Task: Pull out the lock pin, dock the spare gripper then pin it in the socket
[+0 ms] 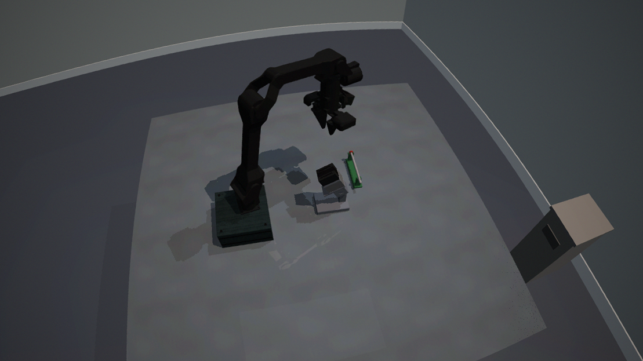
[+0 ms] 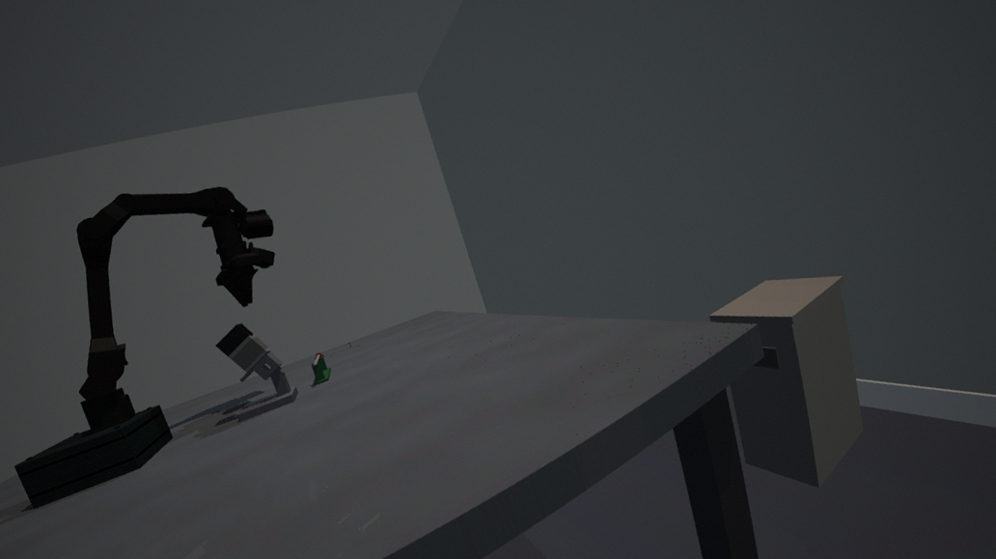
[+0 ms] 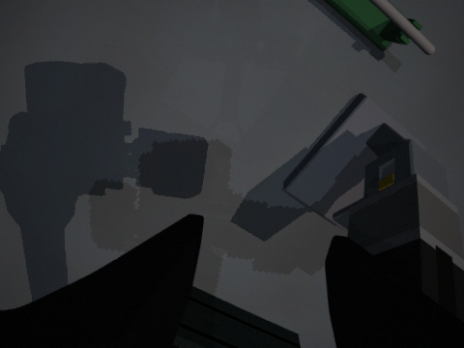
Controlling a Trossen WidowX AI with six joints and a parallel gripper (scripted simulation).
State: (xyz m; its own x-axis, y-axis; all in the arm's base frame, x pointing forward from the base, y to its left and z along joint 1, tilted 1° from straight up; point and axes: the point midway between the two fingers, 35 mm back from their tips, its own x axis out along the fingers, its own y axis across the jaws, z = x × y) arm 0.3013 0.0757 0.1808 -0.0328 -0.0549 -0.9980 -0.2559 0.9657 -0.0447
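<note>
Now: the green pin rack 200 mm below my gripper tip, 100 mm ahead of it and 30 mm to the right of it. Also, from my gripper tip: grey mount: 170 mm below, 120 mm to the right, 20 mm behind; then spare gripper: 120 mm to the right, 100 mm below, 30 mm behind.
</note>
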